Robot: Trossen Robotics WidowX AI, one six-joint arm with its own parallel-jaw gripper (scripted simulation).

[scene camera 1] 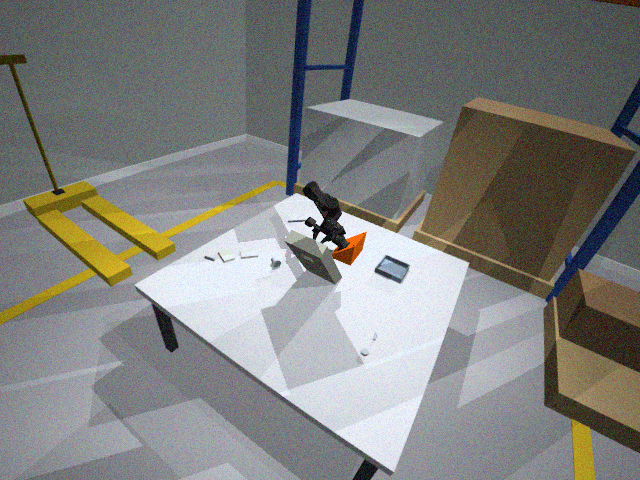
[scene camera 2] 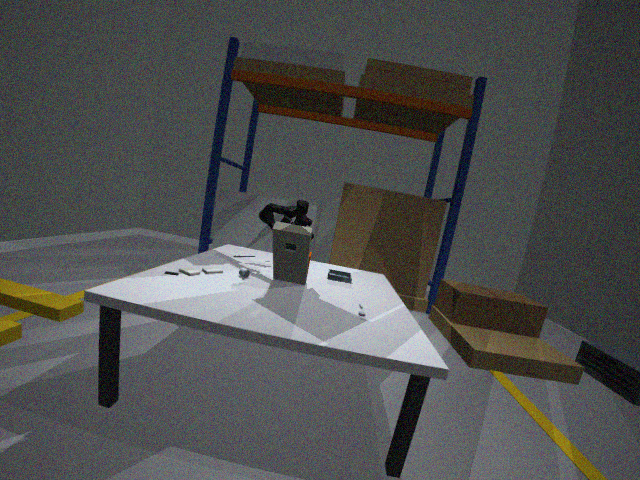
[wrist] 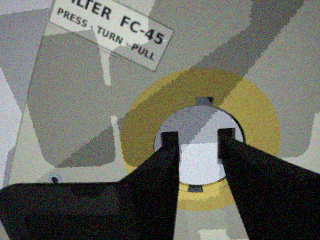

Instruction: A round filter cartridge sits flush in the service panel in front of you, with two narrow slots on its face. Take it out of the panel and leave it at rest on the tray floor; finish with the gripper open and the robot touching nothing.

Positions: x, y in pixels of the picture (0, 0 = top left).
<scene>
round grey filter cartridge: wrist 198, 129; not seen in scene camera 1 (hidden by a beige panel box); not seen in scene camera 2 (hidden by a beige panel box)
</scene>
